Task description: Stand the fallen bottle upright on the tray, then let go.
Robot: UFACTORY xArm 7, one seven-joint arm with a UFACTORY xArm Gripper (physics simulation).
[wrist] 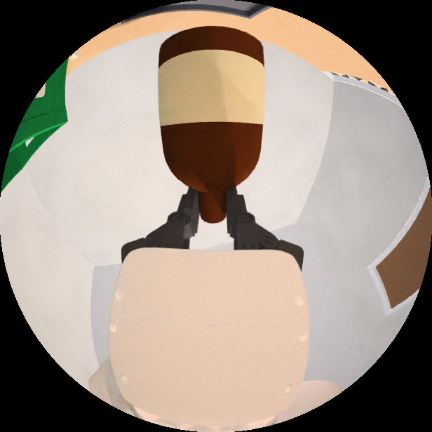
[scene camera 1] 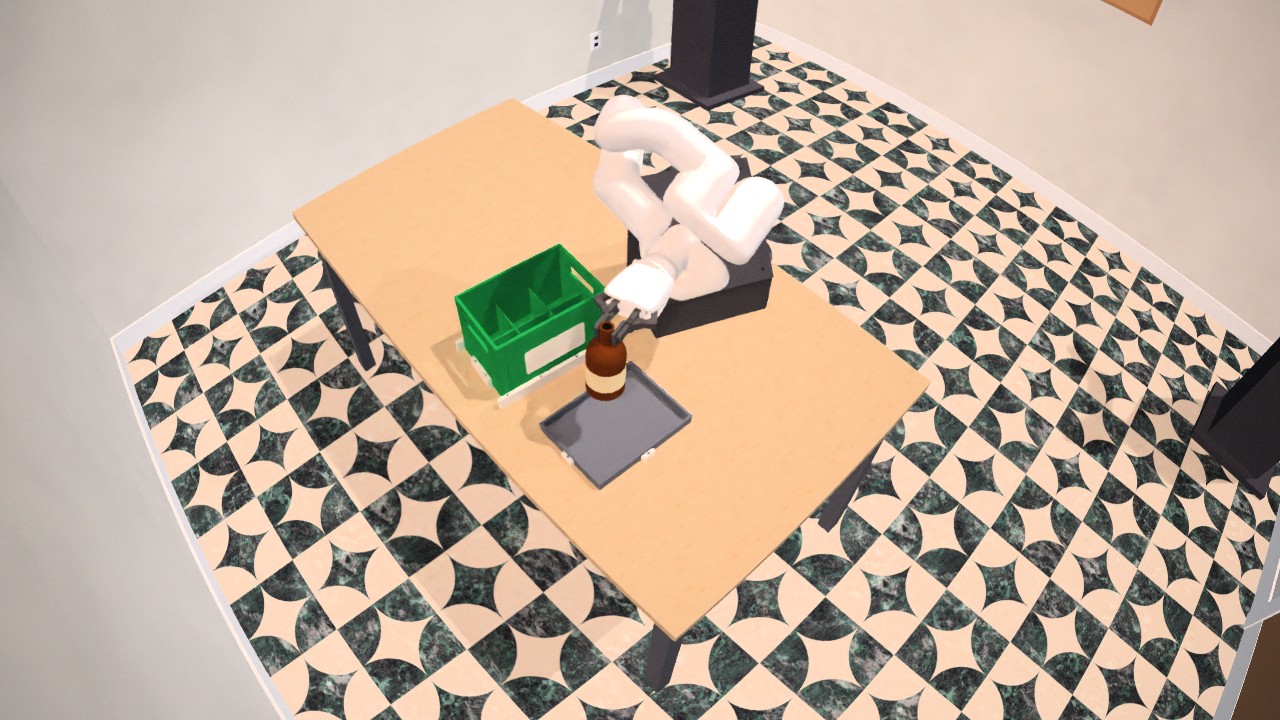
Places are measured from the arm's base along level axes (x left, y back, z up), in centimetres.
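Pixels of known places: gripper, fingertip midpoint: (scene camera 1: 604, 337).
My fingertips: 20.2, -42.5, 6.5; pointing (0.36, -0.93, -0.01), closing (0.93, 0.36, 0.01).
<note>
For each thing: its top centre in the pictures, then the offset to it from my fingertips, as dx, dy, dz. "*": a spot on its surface instead. Level surfaces: height alone.
- brown bottle, middle of its top: (scene camera 1: 605, 328) -0.1, +0.4, +2.0
- grey tray, surface spot: (scene camera 1: 617, 449) * +4.3, -0.4, -30.4
- green divided crate, middle of its top: (scene camera 1: 529, 292) -28.7, +1.8, -13.4
- wooden table, its level: dz -30.9
The brown bottle (scene camera 1: 605, 356) (wrist: 212, 155) with a cream label is upright or nearly so, neck up. In the scene view its base shows over the back part of the grey tray (scene camera 1: 617, 449) (wrist: 200, 8). It looks to be held a little above the tray, but the exact gap under the base cannot be told. My gripper (scene camera 1: 609, 334) (wrist: 212, 193) is shut on the bottle's neck, with one finger on each side. The bottle's far side is hidden.
A green divided crate (scene camera 1: 512, 365) (wrist: 50, 110) stands left of the bottle, close to the gripper, with a low white edging at its foot. The wooden table (scene camera 1: 760, 447) (wrist: 310, 45) carries the crate and the tray. The arm's dark base stands behind.
</note>
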